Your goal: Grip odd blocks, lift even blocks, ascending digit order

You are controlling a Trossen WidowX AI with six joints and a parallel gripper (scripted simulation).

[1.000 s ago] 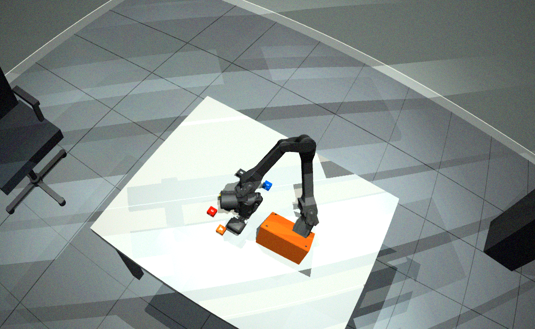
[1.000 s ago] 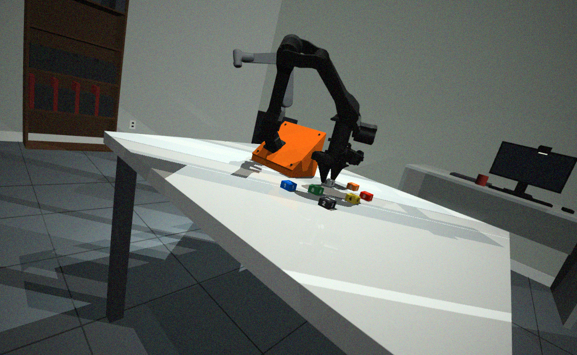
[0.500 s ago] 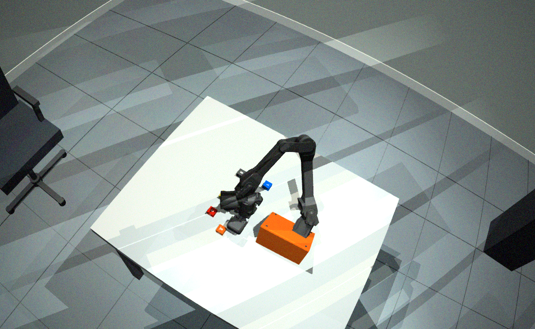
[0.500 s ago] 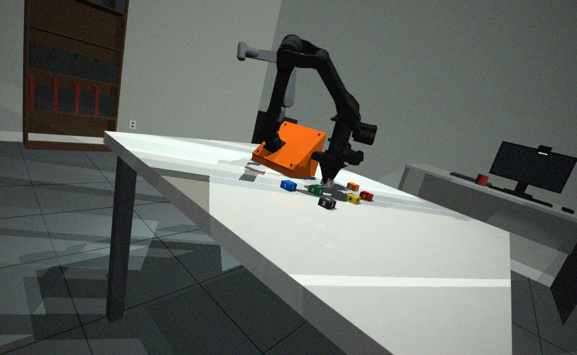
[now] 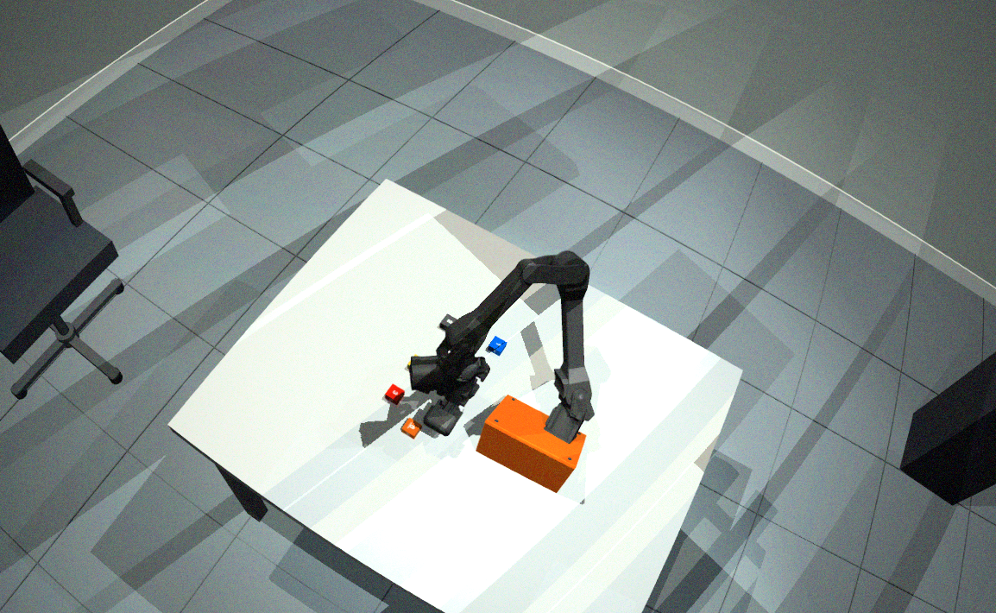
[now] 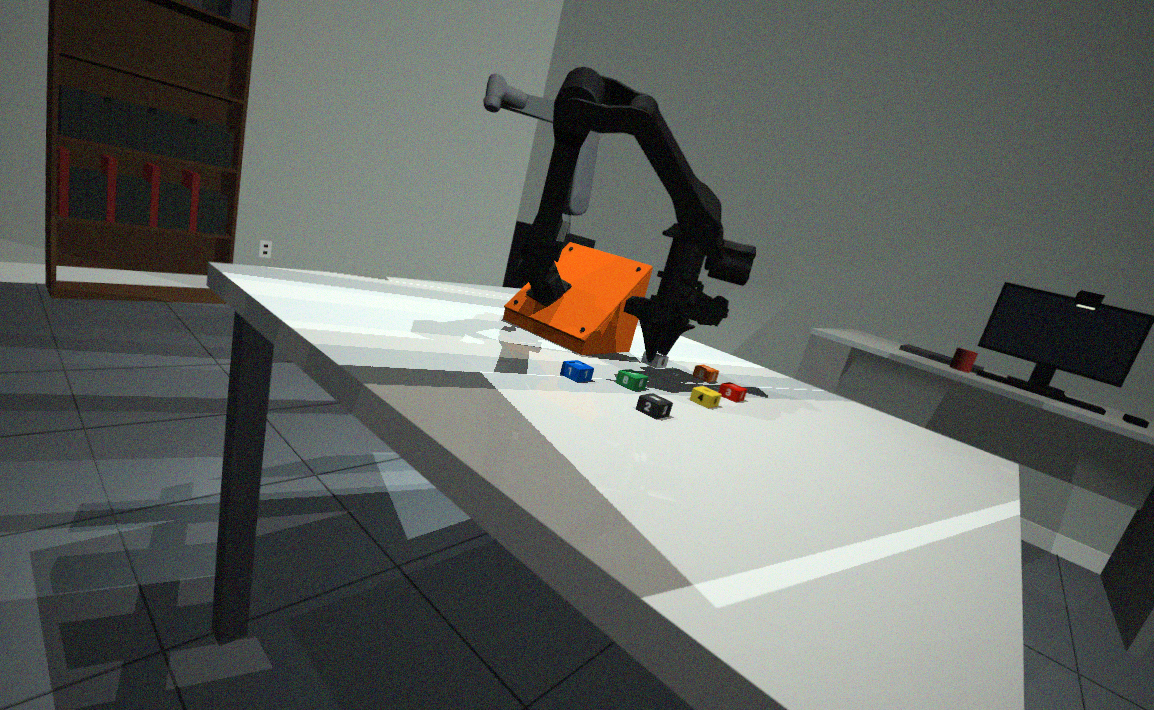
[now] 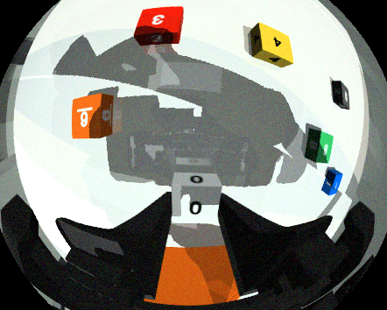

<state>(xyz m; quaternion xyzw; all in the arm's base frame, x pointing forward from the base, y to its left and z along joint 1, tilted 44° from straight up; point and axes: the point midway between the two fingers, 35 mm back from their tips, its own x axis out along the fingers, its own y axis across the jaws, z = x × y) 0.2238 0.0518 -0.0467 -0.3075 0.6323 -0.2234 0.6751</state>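
The blue block is 20 mm ahead of my gripper tip, 200 mm to the right of it and 10 mm below it. Round my gripper tip: red block marked 3: 130 mm ahead, 50 mm to the left, 10 mm below; then white block marked 0: right at my gripper tip; then orange block: 50 mm ahead, 90 mm to the left, 10 mm below.
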